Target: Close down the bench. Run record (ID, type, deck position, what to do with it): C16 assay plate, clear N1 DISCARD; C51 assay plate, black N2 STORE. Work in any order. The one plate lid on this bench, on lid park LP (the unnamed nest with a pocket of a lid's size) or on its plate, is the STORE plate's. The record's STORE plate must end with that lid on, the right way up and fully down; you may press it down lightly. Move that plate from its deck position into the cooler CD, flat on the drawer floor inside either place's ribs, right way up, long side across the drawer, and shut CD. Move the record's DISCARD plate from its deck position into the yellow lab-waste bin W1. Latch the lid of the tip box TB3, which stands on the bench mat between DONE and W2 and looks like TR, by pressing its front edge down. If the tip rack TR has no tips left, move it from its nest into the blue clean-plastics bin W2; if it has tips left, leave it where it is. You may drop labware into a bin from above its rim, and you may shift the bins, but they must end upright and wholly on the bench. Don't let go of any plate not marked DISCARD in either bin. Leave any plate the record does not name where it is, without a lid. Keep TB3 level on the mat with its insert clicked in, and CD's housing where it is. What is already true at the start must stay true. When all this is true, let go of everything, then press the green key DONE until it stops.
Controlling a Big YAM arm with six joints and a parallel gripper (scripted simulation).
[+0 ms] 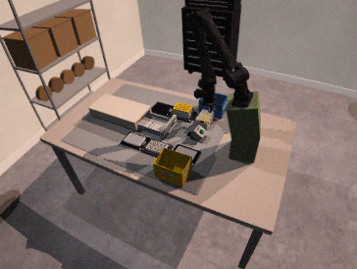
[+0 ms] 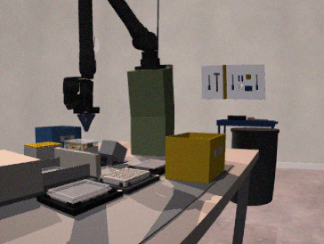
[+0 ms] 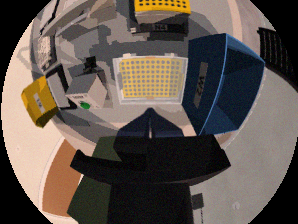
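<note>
Right now the tip box TB3 is 3 cm ahead of my hand and 7 cm below it. From my hand the other things lie so: DONE key block: 1 cm ahead, 15 cm to the left, 6 cm below; blue bin W2: 3 cm ahead, 15 cm to the right, 8 cm below; green key DONE: 1 cm behind, 15 cm to the left, 5 cm below.
</note>
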